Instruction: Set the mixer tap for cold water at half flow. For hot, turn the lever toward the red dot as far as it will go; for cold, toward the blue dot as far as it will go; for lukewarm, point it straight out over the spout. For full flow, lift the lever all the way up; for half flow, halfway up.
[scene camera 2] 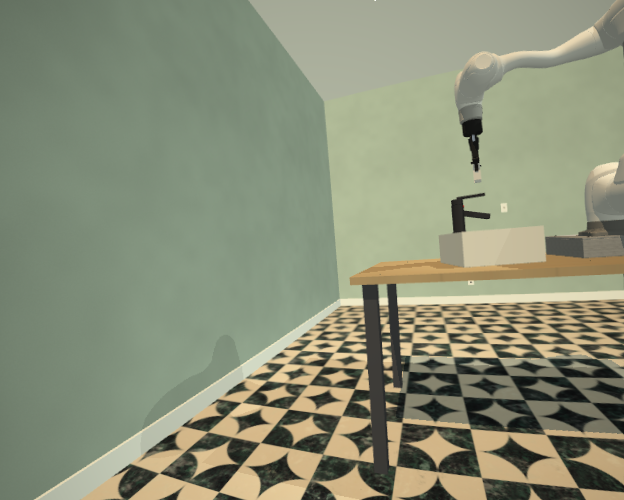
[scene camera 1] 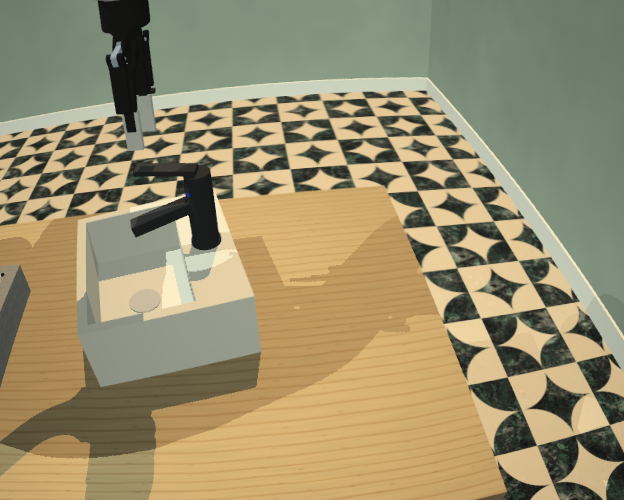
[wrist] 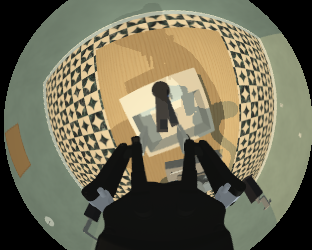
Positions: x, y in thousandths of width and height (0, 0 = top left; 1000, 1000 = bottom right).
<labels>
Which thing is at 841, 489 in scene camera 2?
A white basin.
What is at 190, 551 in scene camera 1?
A white basin.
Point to a white basin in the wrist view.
At 617, 442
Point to a lever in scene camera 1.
228, 339
</labels>
